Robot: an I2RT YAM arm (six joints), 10 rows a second.
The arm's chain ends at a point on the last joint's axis. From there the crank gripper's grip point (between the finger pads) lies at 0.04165 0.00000 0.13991 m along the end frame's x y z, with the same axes.
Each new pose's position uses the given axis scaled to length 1; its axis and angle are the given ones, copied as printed.
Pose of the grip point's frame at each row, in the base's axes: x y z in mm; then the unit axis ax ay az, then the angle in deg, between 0 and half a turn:
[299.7 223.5 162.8 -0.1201 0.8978 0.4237 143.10]
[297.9 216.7 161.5 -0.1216 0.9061 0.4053 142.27]
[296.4 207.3 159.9 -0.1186 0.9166 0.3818 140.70]
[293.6 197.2 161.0 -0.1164 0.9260 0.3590 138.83]
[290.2 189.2 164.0 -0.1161 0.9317 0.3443 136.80]
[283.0 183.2 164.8 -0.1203 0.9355 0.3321 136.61]
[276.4 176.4 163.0 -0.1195 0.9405 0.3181 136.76]
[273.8 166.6 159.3 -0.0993 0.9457 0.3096 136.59]
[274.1 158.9 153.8 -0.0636 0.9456 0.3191 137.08]
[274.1 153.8 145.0 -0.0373 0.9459 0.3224 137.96]
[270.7 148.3 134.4 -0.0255 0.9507 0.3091 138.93]
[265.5 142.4 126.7 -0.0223 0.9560 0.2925 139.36]
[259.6 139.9 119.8 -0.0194 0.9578 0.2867 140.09]
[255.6 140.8 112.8 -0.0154 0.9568 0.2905 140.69]
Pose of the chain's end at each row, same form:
[269.3 115.1 255.7 -0.1201 0.8978 0.4237 143.10]
[264.5 112.2 257.8 -0.1216 0.9061 0.4053 142.27]
[257.6 107.9 259.5 -0.1186 0.9166 0.3818 140.70]
[248.9 103.0 263.2 -0.1164 0.9260 0.3590 138.83]
[240.0 98.5 266.8 -0.1161 0.9317 0.3443 136.80]
[232.0 95.2 269.5 -0.1203 0.9355 0.3321 136.61]
[224.8 91.6 270.0 -0.1195 0.9405 0.3181 136.76]
[219.8 84.2 267.1 -0.0993 0.9457 0.3096 136.59]
[219.1 75.0 259.9 -0.0636 0.9456 0.3191 137.08]
[219.2 69.5 250.8 -0.0373 0.9459 0.3224 137.96]
[216.6 67.2 243.0 -0.0255 0.9507 0.3091 138.93]
[211.6 65.2 238.2 -0.0223 0.9560 0.2925 139.36]
[206.9 64.0 232.8 -0.0194 0.9578 0.2867 140.09]
[204.1 63.9 225.7 -0.0154 0.9568 0.2905 140.69]

